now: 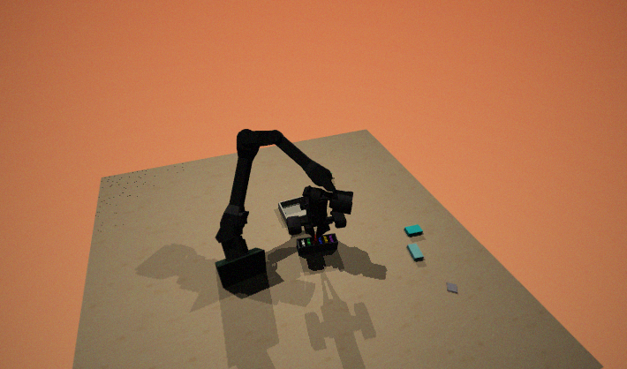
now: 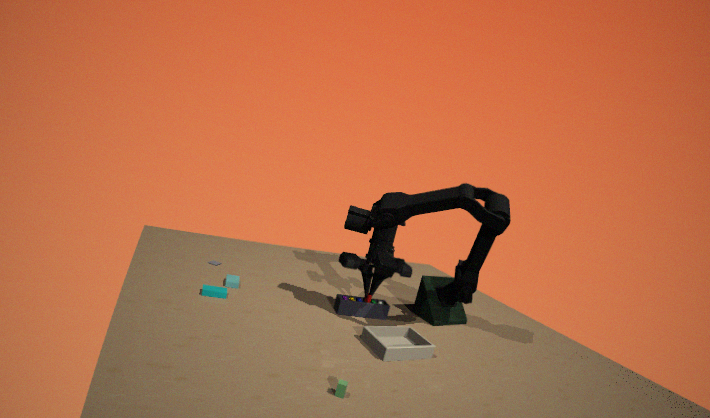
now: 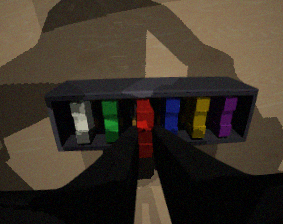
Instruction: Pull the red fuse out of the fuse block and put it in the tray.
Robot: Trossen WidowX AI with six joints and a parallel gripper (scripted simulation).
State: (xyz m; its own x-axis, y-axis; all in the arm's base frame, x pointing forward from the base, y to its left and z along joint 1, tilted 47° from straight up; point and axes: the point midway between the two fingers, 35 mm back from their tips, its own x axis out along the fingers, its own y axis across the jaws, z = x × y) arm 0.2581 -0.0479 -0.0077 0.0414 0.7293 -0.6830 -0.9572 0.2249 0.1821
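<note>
My gripper tip is now 30 mm short of the grey tray, 180 mm to the right of it and 50 mm above it. From my gripper tip the other things lie so: red fuse: 10 mm below; then small green block: 260 mm ahead, 310 mm to the left, 40 mm below; then small grey tile: 320 mm ahead, 340 mm to the right, 50 mm below.
</note>
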